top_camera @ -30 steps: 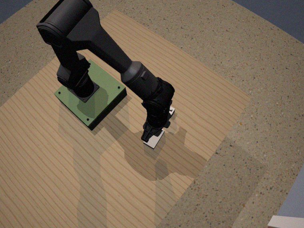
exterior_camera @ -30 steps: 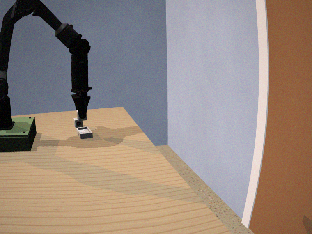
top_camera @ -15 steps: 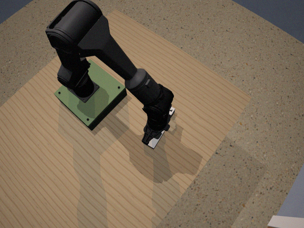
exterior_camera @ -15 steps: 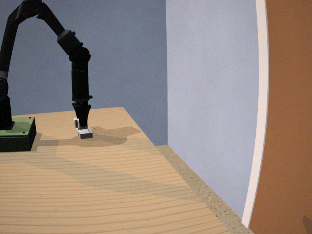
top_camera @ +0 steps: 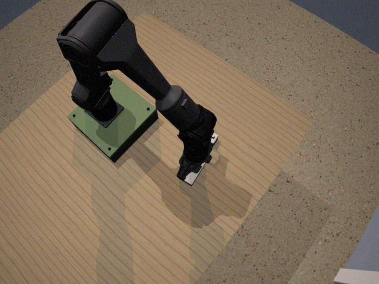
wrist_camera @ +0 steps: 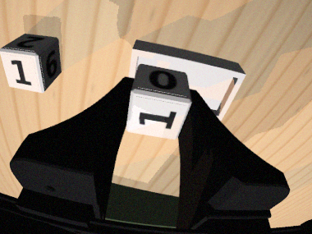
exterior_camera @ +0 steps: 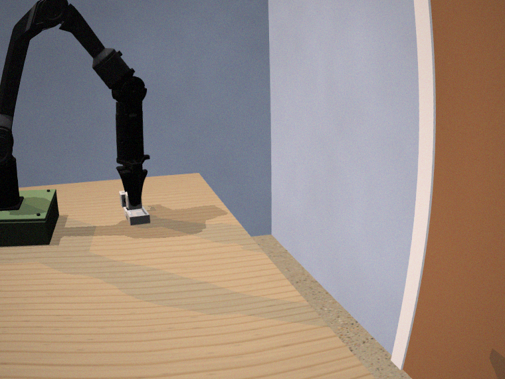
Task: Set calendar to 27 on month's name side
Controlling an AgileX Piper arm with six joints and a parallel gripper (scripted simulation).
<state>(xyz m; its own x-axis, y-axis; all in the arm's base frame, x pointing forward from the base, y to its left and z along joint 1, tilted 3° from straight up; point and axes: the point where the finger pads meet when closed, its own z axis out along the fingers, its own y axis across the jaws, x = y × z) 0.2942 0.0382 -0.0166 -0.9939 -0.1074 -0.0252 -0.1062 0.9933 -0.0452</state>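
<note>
Now: the white tray 20 mm to the right of my hand and 30 mm below it.
</note>
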